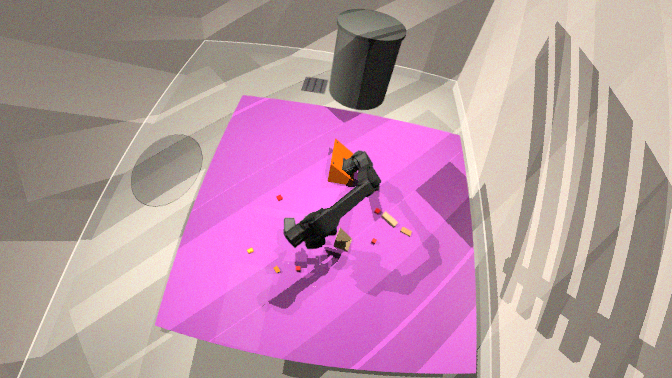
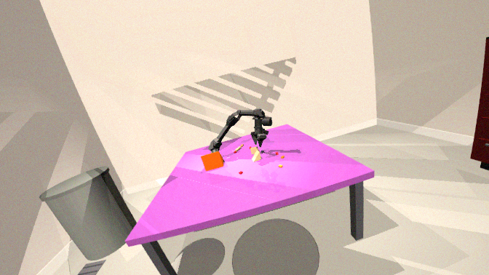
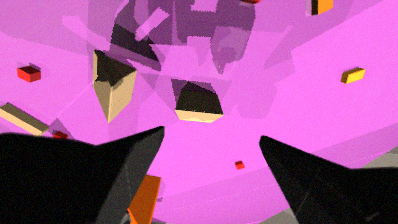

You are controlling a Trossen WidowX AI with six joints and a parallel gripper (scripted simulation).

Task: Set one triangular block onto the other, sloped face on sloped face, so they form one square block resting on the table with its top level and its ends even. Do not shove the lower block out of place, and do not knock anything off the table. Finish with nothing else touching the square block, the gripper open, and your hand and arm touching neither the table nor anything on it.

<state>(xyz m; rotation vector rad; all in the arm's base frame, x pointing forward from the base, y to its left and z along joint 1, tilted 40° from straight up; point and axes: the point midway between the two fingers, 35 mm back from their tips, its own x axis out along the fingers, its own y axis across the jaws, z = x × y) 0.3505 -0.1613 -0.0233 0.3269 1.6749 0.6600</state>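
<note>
The triangular block is 20 mm behind my gripper tip, 10 mm to the left of it and 90 mm below it. Also, from my gripper tip: cream bar 140 mm behind, 350 mm to the left, 100 mm below; short tan stick 90 mm behind, 430 mm to the left, 100 mm below.
</note>
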